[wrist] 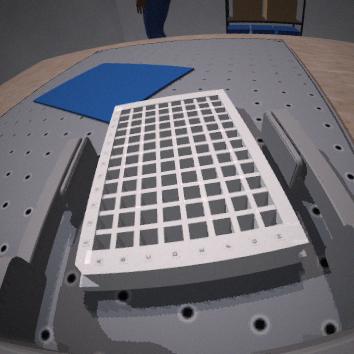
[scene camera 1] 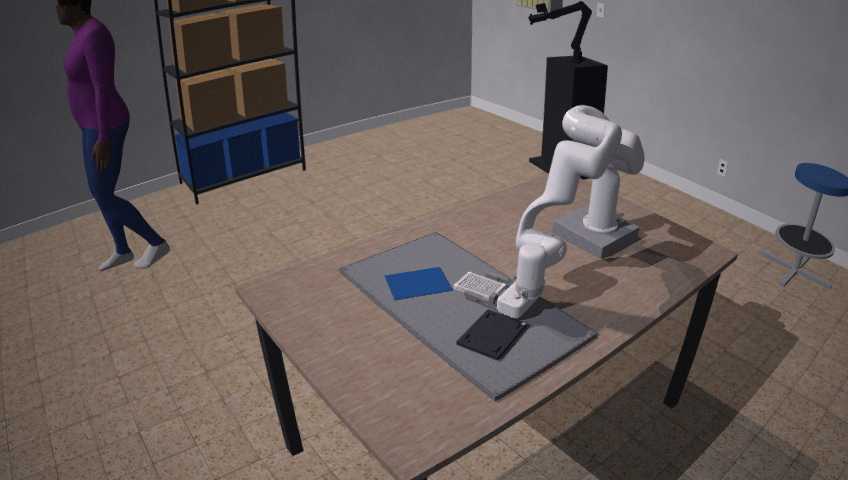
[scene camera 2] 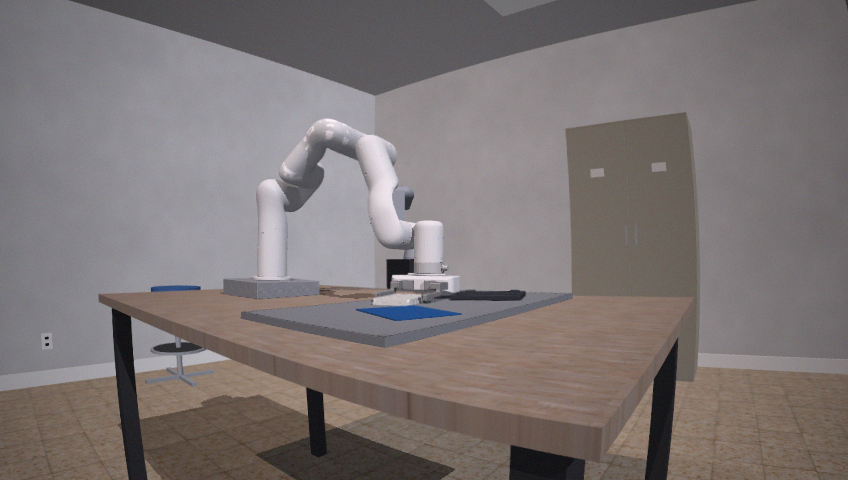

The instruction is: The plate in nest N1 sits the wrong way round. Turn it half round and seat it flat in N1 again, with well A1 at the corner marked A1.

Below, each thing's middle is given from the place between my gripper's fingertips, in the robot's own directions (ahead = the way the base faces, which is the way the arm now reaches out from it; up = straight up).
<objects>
Now: the white well plate (scene camera 1: 475, 283) 1 cm to the left of my hand, 1 cm below it and 1 cm behind it. Also, from my hand: black nest (scene camera 1: 496, 330): 21 cm to the left, 7 cm ahead, 1 cm below; flat blue sheet (scene camera 1: 416, 283): 14 cm ahead, 9 cm to the right, 1 cm below.
</objects>
